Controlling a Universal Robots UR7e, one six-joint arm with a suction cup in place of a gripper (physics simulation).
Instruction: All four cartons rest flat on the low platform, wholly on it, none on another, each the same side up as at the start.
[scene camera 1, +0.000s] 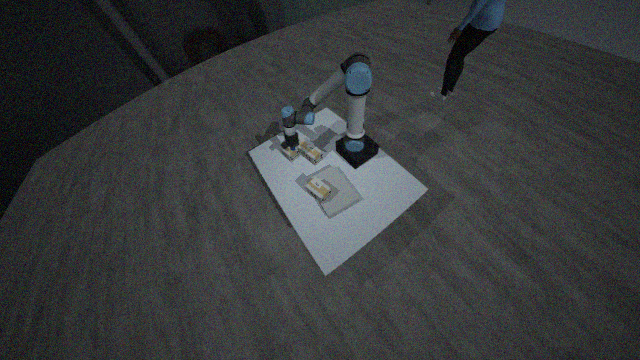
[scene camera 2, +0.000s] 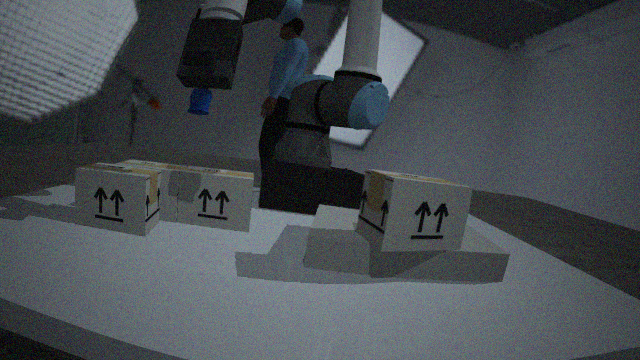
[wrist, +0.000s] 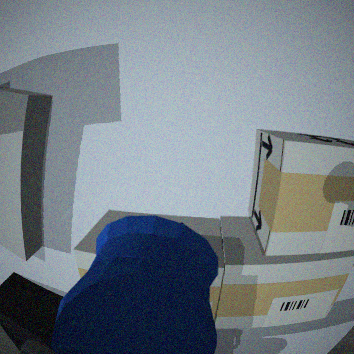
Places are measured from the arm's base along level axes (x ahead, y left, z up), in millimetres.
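Pixels of known places: hand at its tool point: (scene camera 1: 293, 149) (scene camera 2: 198, 112) (wrist: 153, 265); arm's base at its link origin: (scene camera 2: 301, 163).
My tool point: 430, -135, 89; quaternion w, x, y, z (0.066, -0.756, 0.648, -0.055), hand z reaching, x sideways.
Note:
Ahead of a thing's pixels: the offset from my tool point to its top centre, as dx, dy, dz. Level surfaces: height alone.
One carton @[-1, +335, -54] (scene camera 1: 318, 188) (scene camera 2: 425, 212) rests upright on the low platform @[-89, +352, -148] (scene camera 1: 345, 201) (scene camera 2: 450, 268) (wrist: 11, 190), close to its edge; I cannot tell if it overhangs. Off the platform, two cartons stand end to end: the one nearer the platform @[-132, +4, -102] (scene camera 1: 316, 157) (scene camera 2: 225, 195) (wrist: 91, 239) and the farther one @[-96, -131, -102] (scene camera 1: 304, 147) (scene camera 2: 169, 200) (wrist: 245, 300). The fourth carton @[+11, -139, -102] (scene camera 1: 290, 153) (scene camera 2: 112, 200) (wrist: 310, 200) stands beside them. Visible arrows point up. My suction gripper (scene camera 1: 293, 148) (scene camera 2: 200, 102) (wrist: 150, 290) is off, carries nothing and hangs above the pair; in the wrist view it hides much of the nearer carton.
The arm's dark base (scene camera 1: 357, 152) (scene camera 2: 310, 185) stands behind the platform, on the white table @[dz -196] (scene camera 1: 325, 245) (scene camera 2: 250, 315). A person (scene camera 1: 462, 50) (scene camera 2: 290, 65) stands on the floor beyond the table. Shadows fall across the table and platform.

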